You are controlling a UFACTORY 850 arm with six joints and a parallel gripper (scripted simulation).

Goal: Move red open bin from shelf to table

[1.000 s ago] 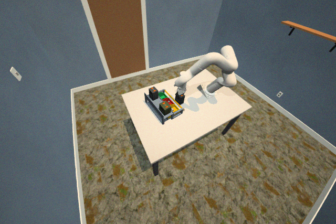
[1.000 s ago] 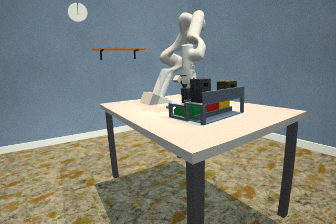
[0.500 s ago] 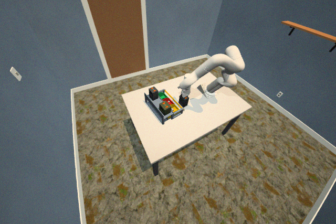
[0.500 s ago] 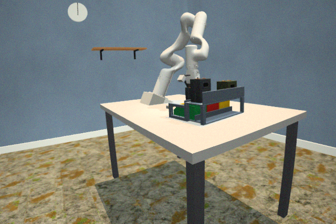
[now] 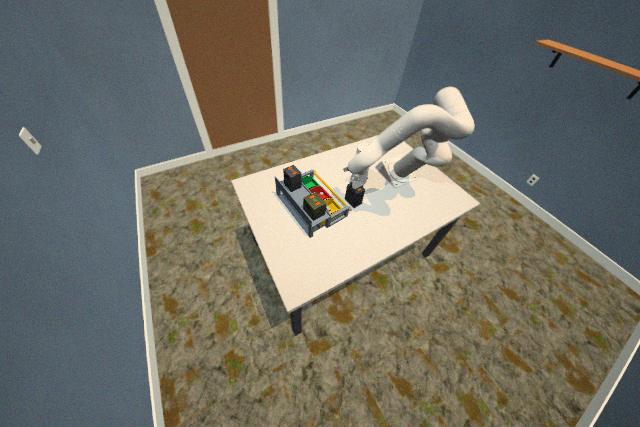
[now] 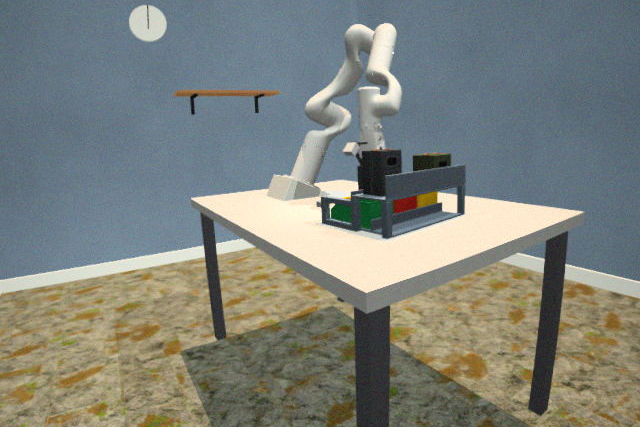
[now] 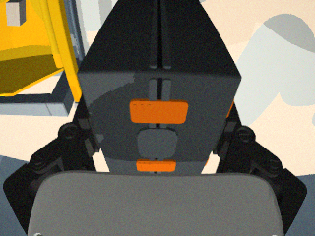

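My gripper is now 11 cm short of the thin yellow rod, 10 cm to the left of it and 6 cm above it. Round my hand: black box 4 cm below; yellow bin 18 cm ahead, 3 cm to the left, 8 cm below; red bin 22 cm ahead, 7 cm to the right, 8 cm below.
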